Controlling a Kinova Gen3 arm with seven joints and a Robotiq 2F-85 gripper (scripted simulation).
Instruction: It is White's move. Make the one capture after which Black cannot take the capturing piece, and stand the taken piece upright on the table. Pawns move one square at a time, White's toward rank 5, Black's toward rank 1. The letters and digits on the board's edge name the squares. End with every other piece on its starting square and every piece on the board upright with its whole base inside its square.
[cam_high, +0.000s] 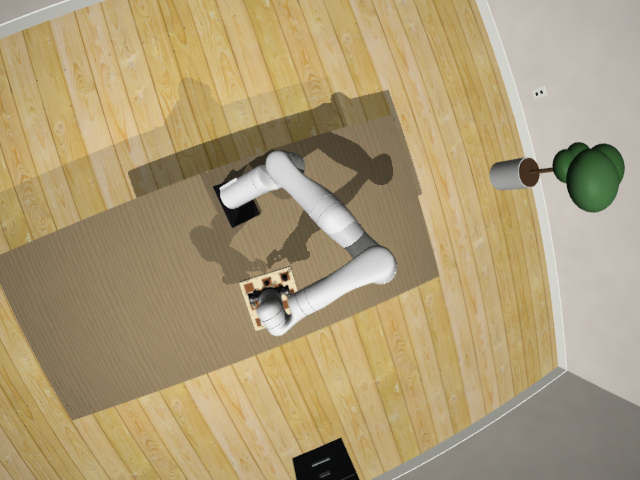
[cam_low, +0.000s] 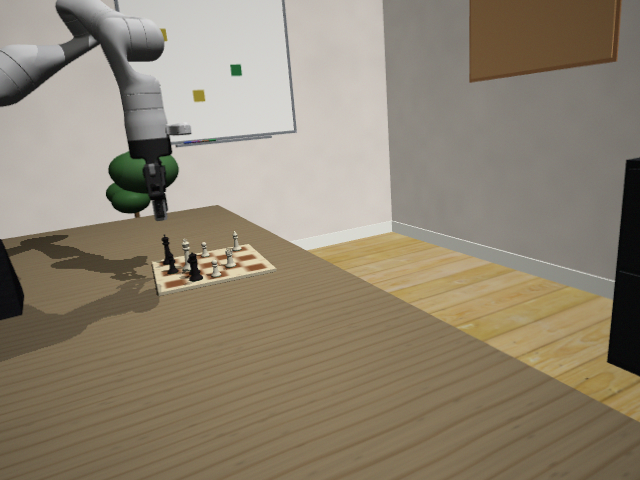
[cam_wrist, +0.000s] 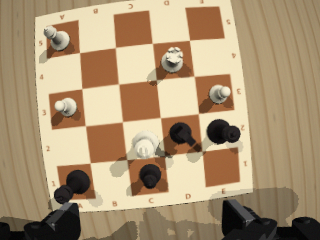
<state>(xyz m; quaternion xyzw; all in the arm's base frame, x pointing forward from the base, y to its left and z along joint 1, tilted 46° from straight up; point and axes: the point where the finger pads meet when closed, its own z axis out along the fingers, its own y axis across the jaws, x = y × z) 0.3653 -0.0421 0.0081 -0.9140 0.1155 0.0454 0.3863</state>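
Now: hand 10 cm above the black pawn. From my hand the other things lie so: tall black piece (1 cm ahead, 8 cm to the left, 9 cm below); tall white piece (3 cm ahead, 9 cm below); chessboard (8 cm ahead, 1 cm to the right, 12 cm below).
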